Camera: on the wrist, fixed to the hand. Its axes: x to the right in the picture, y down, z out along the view.
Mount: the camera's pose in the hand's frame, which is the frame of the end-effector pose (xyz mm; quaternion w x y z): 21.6 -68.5 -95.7 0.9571 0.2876 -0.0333 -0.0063
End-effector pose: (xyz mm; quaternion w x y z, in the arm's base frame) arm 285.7 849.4 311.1 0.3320 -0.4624 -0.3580 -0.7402
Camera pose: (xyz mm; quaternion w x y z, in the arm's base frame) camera 179.0 801.7 285.5 0.4342 -0.3695 -0.5695 -0.5922
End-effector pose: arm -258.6 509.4 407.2 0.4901 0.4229 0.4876 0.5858
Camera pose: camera -344.2 518.7 324.1 0.3674 0.5622 0.6215 0.4033
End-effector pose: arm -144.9 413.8 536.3 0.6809 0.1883 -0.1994 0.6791
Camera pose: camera -74.9 482.1 467.4 0.5952 0.3999 -0.0170 0.6968
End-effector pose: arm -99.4 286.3 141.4 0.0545 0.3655 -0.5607 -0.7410
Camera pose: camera -34.9 225.0 61.4 0.0763 -0.3444 0.7493 0.5605
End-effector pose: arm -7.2 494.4 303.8 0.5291 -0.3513 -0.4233 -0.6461
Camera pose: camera -79.2 403.7 273.5 0.5893 -0.2029 -0.6108 -0.4883
